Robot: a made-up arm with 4 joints.
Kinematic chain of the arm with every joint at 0, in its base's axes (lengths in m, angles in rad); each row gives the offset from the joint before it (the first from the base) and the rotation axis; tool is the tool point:
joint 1: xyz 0 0 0.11 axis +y
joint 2: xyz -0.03 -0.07 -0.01 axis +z
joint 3: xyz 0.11 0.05 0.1 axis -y
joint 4: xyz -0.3 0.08 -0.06 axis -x
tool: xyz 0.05 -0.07 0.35
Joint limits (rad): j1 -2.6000..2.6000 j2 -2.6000..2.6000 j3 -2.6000..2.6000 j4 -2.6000..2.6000
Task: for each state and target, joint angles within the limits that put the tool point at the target. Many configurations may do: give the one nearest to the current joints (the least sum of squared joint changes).
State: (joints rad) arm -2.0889 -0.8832 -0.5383 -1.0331
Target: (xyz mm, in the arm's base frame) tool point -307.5 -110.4 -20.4
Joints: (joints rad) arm -1.0808 -0.8359 -0.1573 -0.9649
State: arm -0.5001 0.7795 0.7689 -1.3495
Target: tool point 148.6 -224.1 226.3
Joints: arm -1.4076 0.9535 0.7607 -1.3808
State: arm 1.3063 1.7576 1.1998 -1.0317
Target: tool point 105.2 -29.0 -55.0
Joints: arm 0.7528 2.3405 0.9351 -0.8911
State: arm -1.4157 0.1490 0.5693 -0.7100
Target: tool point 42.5 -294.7 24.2
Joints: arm -1.5046 0.2610 0.8255 -1.0087
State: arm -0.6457 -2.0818 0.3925 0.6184
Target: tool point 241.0 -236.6 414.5
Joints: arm -0.5200 -2.4867 0.5153 0.9346
